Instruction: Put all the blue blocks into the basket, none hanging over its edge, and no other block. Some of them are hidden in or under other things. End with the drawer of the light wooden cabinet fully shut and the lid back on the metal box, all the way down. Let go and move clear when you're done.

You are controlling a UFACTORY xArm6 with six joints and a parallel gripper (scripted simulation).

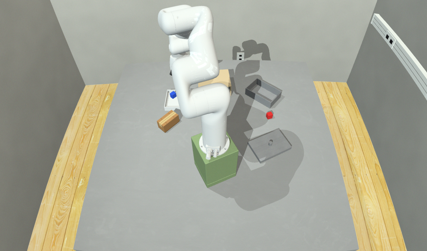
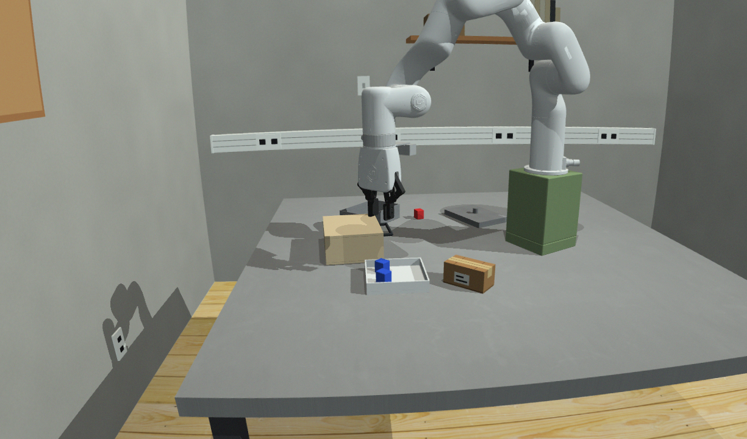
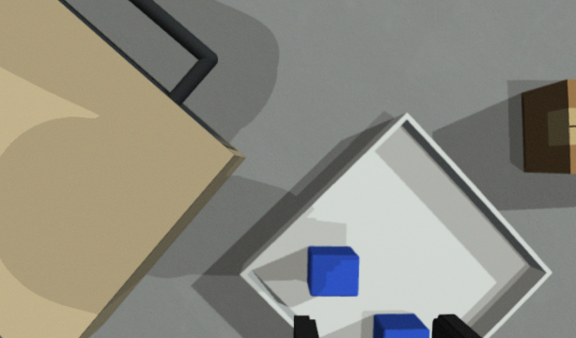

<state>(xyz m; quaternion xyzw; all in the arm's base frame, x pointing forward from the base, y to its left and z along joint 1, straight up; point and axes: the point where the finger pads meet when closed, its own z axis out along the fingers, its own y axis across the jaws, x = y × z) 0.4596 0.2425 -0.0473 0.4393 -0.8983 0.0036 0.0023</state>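
Now: hand 30 cm past the grey metal lid, 50 cm to the left of it and 16 cm above it. The rest, counted from my hand: light wooden cabinet 9 cm ahead, 17 cm to the right, 13 cm below; brown cardboard box 21 cm behind, 4 cm to the left, 14 cm below; white basket 3 cm behind, 3 cm to the left, 16 cm below.
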